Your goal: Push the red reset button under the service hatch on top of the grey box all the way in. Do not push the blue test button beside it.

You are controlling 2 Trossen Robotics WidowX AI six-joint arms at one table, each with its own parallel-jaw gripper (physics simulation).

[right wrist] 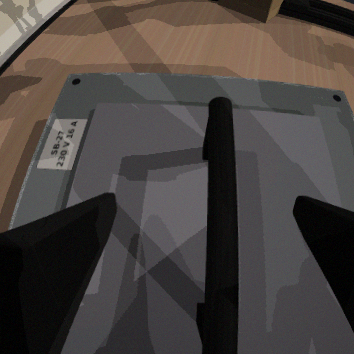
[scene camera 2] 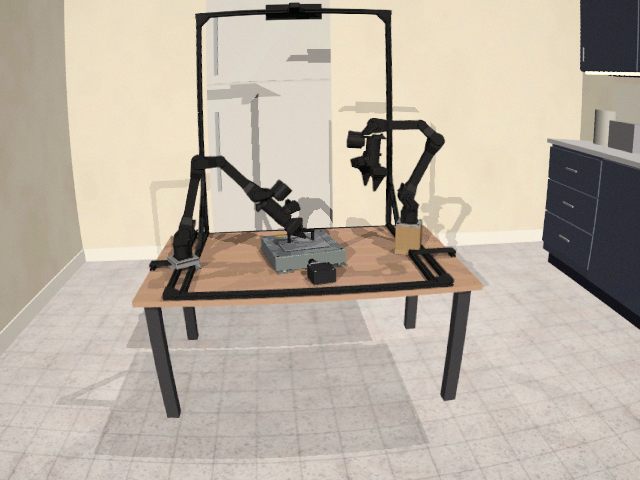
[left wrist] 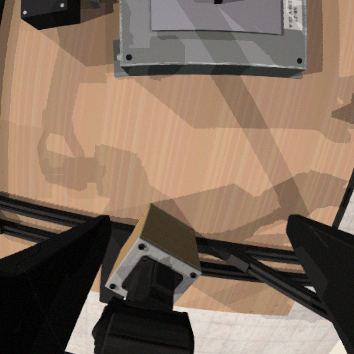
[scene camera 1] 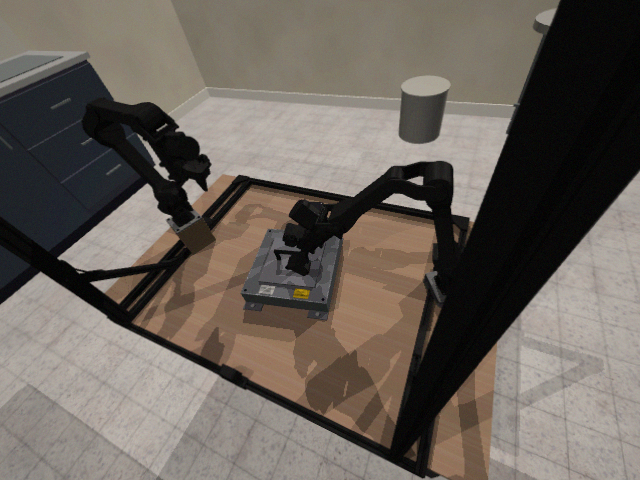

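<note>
The grey box (scene camera 1: pixel 285 300) (scene camera 2: pixel 311 259) (left wrist: pixel 210 52) (right wrist: pixel 150 89) sits on the table. On its top the service hatch (scene camera 1: pixel 272 279) (left wrist: pixel 215 24) (right wrist: pixel 172 200) lies flat and looks shut, with a black bar handle (scene camera 1: pixel 278 258) (scene camera 2: pixel 312 234) (right wrist: pixel 221 225). My right gripper (scene camera 1: pixel 300 270) (scene camera 2: pixel 303 236) (right wrist: pixel 206 203) is open, low over the hatch; in the right wrist view the handle runs between its spread fingers, ungripped. My left gripper (scene camera 1: pixel 203 180) (scene camera 2: pixel 371 187) (left wrist: pixel 199 223) is open and empty, high beside the box. The red and blue buttons do not show in any view.
A small black box (scene camera 2: pixel 321 272) (left wrist: pixel 50 12) stands beside the grey box. A wooden block (scene camera 1: pixel 197 238) (scene camera 2: pixel 408 237) (left wrist: pixel 172 231) carries the left arm. Black rails (scene camera 2: pixel 310 293) run around the table (scene camera 2: pixel 232 279). A thick dark post (scene camera 1: pixel 522 206) crosses the right of scene camera 1.
</note>
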